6 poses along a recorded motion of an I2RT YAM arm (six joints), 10 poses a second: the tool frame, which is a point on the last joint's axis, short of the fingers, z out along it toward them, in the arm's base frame.
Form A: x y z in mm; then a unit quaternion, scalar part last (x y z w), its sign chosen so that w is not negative.
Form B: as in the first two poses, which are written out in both.
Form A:
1: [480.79 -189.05 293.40 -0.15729 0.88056 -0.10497 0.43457]
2: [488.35 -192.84 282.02 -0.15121 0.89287 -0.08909 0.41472]
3: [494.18 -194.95 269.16 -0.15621 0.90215 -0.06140 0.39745]
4: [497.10 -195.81 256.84 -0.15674 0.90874 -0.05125 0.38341]
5: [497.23 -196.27 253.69 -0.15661 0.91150 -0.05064 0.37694]
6: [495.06 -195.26 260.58 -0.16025 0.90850 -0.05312 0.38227]
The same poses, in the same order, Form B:
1: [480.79 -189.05 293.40 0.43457 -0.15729 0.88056 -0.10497]
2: [488.35 -192.84 282.02 0.41472 -0.15121 0.89287 -0.08909]
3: [494.18 -194.95 269.16 0.39745 -0.15621 0.90215 -0.06140]
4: [497.10 -195.81 256.84 0.38341 -0.15674 0.90874 -0.05125]
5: [497.23 -196.27 253.69 0.37694 -0.15661 0.91150 -0.05064]
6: [495.06 -195.26 260.58 0.38227 -0.16025 0.90850 -0.05312]
